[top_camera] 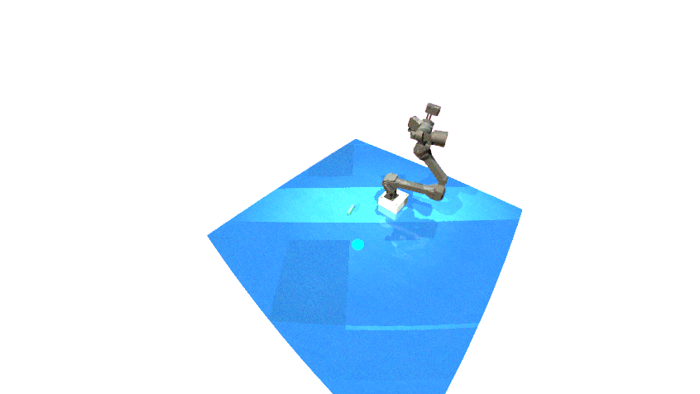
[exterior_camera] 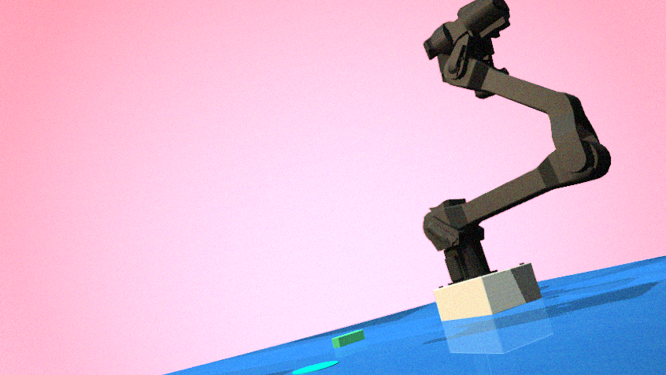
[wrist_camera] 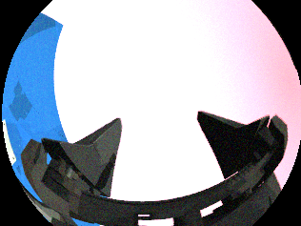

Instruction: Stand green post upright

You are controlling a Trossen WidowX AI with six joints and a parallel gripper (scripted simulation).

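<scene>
Now: the green post 460 mm below my gripper tip, 390 mm ahead of it and 200 mm to the right of it. Also, from my gripper tip: cyan circle 540 mm ahead, 470 mm below, 30 mm to the right.
</scene>
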